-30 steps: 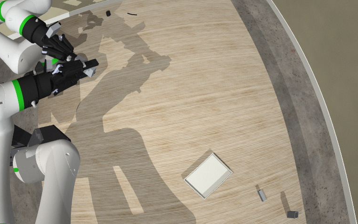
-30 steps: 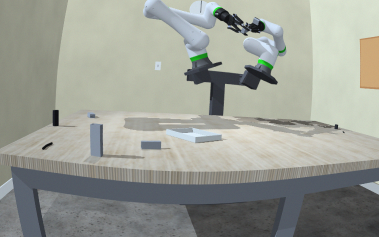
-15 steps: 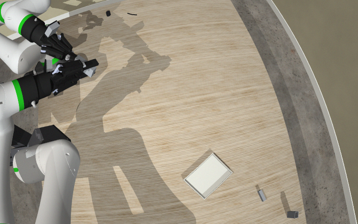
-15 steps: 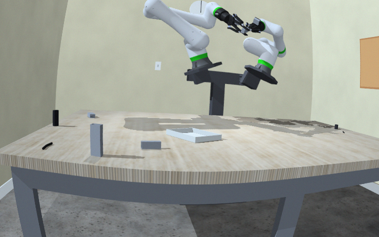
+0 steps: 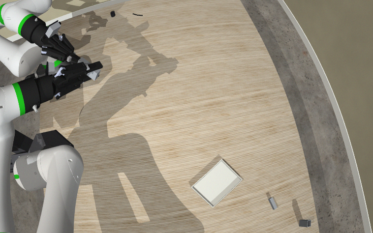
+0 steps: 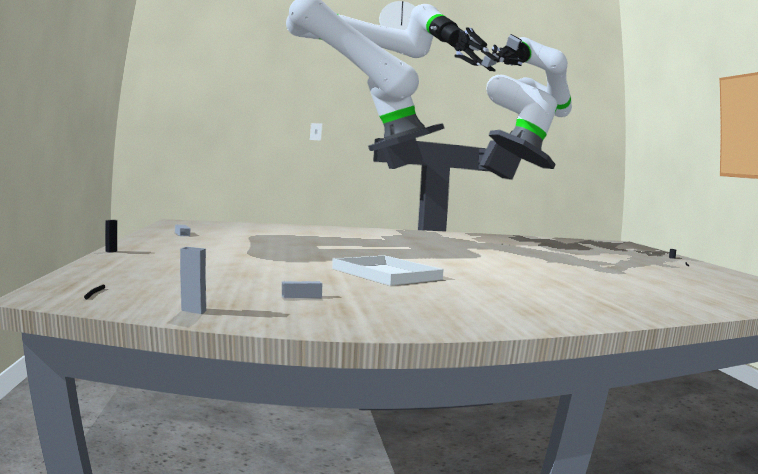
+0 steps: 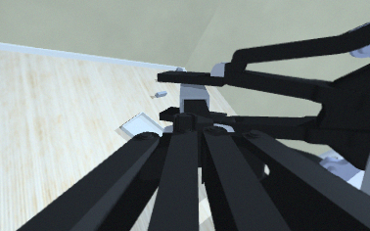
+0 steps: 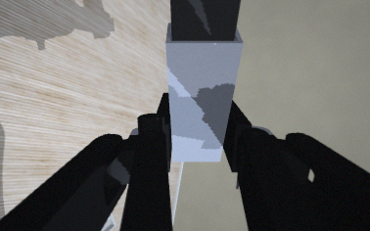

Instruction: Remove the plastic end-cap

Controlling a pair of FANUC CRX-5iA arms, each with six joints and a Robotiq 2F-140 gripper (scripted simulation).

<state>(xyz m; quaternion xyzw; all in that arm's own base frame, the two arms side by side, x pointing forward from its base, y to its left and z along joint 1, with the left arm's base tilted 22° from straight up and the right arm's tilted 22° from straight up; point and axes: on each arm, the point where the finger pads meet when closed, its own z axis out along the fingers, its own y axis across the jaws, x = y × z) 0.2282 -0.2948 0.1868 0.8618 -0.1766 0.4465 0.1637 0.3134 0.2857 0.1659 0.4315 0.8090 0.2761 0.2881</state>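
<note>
Right now my left hand is 4 cm short of the end-cap, 3 cm to the left of it and 2 cm above it. From my left hand the other things lie so: curved black piece (90 cm ahead, 94 cm to the right, 64 cm below); white parts tray (47 cm ahead, 36 cm to the right, 64 cm below); small black cylinder (7 cm behind, 87 cm to the left, 63 cm below).
My right gripper is now 10 mm to the right of the end-cap, 10 mm below it and 10 mm past it. From my right hand the other things lie so: curved black piece: 900 mm to the right, 850 mm ahead, 620 mm below; white parts tray: 620 mm below, 420 mm ahead, 320 mm to the right; small black cylinder: 910 mm to the left, 600 mm below, 120 mm behind.
</note>
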